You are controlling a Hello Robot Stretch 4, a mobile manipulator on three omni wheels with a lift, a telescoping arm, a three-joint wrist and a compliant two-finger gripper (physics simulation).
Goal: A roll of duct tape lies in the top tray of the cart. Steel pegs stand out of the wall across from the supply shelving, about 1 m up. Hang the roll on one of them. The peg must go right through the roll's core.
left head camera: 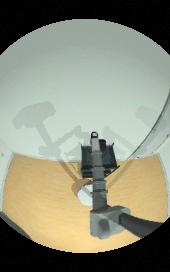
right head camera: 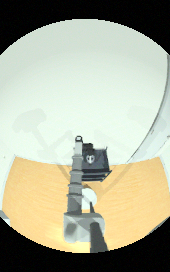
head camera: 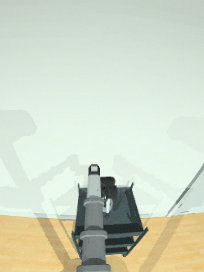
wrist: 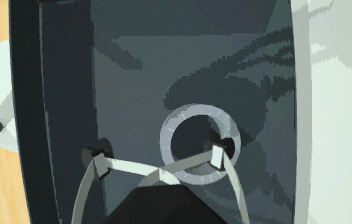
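Where they show: gripper, fingertip midpoint: (right head camera: 89, 160) (head camera: 106, 208) (wrist: 159, 148); robot's base at its link origin: (left head camera: 88, 193) (right head camera: 84, 197).
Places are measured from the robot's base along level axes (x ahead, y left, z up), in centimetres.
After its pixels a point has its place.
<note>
The roll of duct tape (wrist: 167, 135) {x 50.0, y -7.6, z 68.3 cm} lies flat in the top tray of the dark cart (wrist: 27, 125) {x 33.1, y -5.5, z 68.2 cm} (head camera: 131, 212) {x 48.1, y -28.3, z 63.5 cm} (left head camera: 87, 156) {x 52.5, y 3.6, z 63.5 cm} (right head camera: 102, 161) {x 49.6, y -25.7, z 63.5 cm}. It is a light grey ring in the wrist view, and a small, partly covered pale shape in the right head view. My gripper (wrist: 159, 148) {x 48.9, y -8.7, z 70.0 cm} is open above the tray. In the wrist view its right fingertip overlaps the right side of the roll's core and ring, and its left fingertip is out to the left of the roll, over the tray. Fingertip height above the roll is hard to tell. The steel pegs do not show in these views.
A pale wall (head camera: 100, 100) {x 71.3, y -2.7, z 138.4 cm} rises behind the cart, with shadows of the robot on it. A grey-edged panel (head camera: 188, 192) {x 66.4, y -96.0, z 53.6 cm} stands at the right. My telescoping arm (head camera: 94, 220) {x 25.4, y -0.1, z 111.6 cm} reaches over the cart's left part. A white round object (left head camera: 85, 194) {x 0.4, y 6.6, z 18.7 cm} (right head camera: 89, 195) {x 5.1, y -8.5, z 18.7 cm} is on the wooden floor before the cart.
</note>
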